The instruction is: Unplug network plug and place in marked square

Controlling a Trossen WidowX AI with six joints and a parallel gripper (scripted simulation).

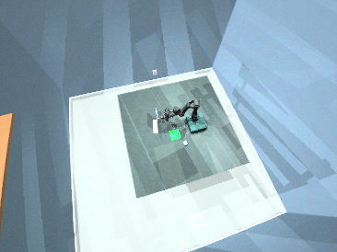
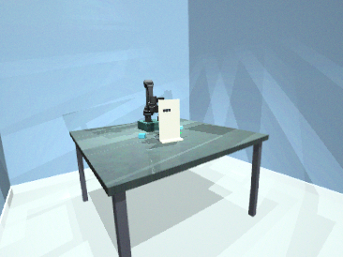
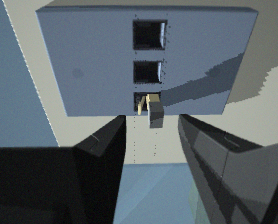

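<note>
Right now the pale yellow network plug is 2 cm ahead of my gripper tip. Also, from my gripper tip: upright panel: 9 cm below, 3 cm ahead, 2 cm to the right; then green marked square: 23 cm below, 16 cm to the left, 13 cm behind.
</note>
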